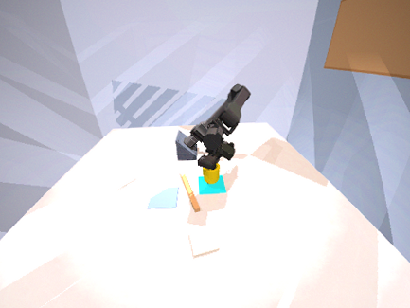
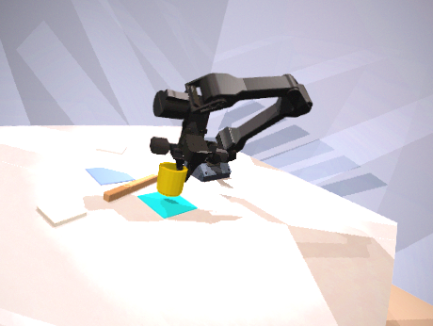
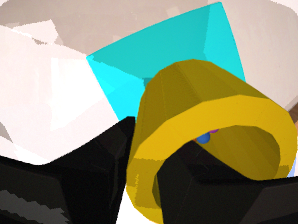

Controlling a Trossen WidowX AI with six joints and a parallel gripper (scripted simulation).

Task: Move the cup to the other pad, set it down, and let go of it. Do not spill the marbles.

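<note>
Right now the cyan pad is 7 cm below my gripper tip, 2 cm ahead of it and 1 cm to the right of it. From my gripper tip the other things lie so: blue marble: 3 cm to the right, 3 cm ahead, 2 cm below; then wooden bar: 11 cm to the right, 6 cm below, 6 cm ahead; then yellow cup: 2 cm ahead, 1 cm to the right.
</note>
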